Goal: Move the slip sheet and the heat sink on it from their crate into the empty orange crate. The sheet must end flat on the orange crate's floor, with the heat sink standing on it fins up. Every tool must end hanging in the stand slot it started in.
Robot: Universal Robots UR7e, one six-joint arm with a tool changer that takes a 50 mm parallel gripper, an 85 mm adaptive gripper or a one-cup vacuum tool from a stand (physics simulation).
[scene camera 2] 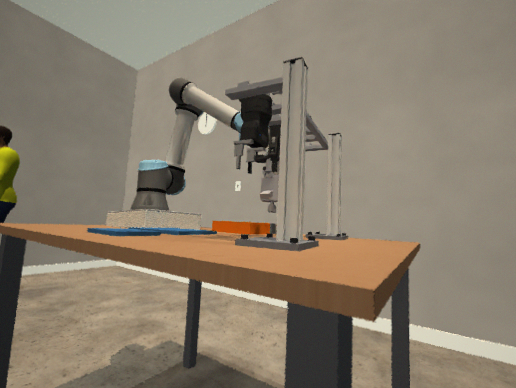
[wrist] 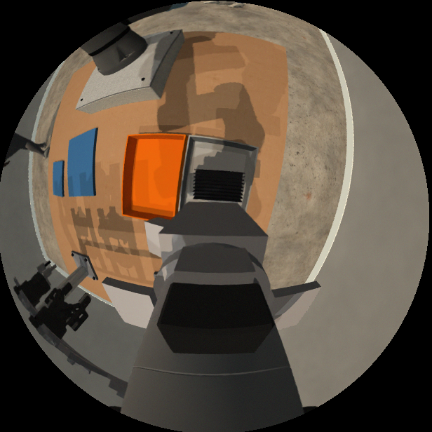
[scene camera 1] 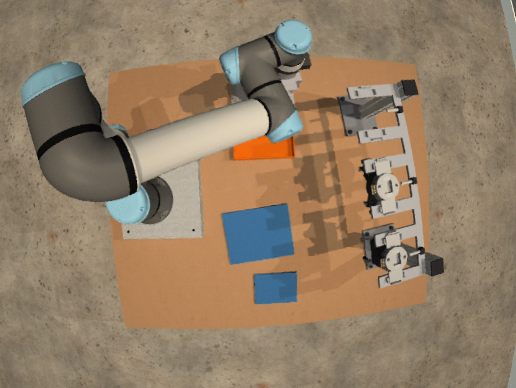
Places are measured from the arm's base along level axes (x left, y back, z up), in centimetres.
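Pixels of known places: arm's base, origin of the base link: (scene camera 2: 150, 212) (scene camera 1: 150, 199).
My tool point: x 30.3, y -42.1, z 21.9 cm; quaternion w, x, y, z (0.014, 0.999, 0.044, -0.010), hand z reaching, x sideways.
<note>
For each thing: its middle in the pictures, then the offset to it from my tool point. "spot": a spot on its surface instead.
- orange crate, body centre: (scene camera 1: 263, 137) (scene camera 2: 241, 227) dz -26.0, dx -14.5, dy +5.5 cm
- one-cup vacuum tool, surface spot: (scene camera 2: 271, 206) spot: dz -16.5, dx -1.9, dy -1.1 cm
- large blue plate, body centre: (scene camera 1: 258, 234) (scene camera 2: 174, 230) dz -27.6, dx -44.7, dy +9.7 cm
- small blue plate, body centre: (scene camera 2: 124, 231) (scene camera 1: 275, 288) dz -27.6, dx -63.4, dy +5.9 cm
The black heat sink (wrist: 218, 185) stands fins up in the grey crate (wrist: 225, 143), right of the orange crate in the wrist view. The sheet under it is hard to tell from the crate's floor. The orange crate (scene camera 1: 265, 150) (scene camera 2: 240, 227) (wrist: 155, 175) is empty and stands against the grey crate. The arm carries the one-cup vacuum tool (scene camera 2: 271, 206), which hangs above table height with nothing on its cup; the cup is hidden in the wrist view. The arm covers most of the grey crate in scene camera 1. The tool stand (scene camera 1: 407, 145) (scene camera 2: 293, 150) has one empty slot.
The two finger grippers (scene camera 1: 387, 186) (scene camera 1: 396, 258) hang in the stand at the table's right. A large blue plate (scene camera 1: 257, 234) (wrist: 82, 165) and a small blue plate (scene camera 1: 275, 288) (wrist: 58, 178) lie flat on the table. A person (scene camera 2: 7, 175) stands beyond the table.
</note>
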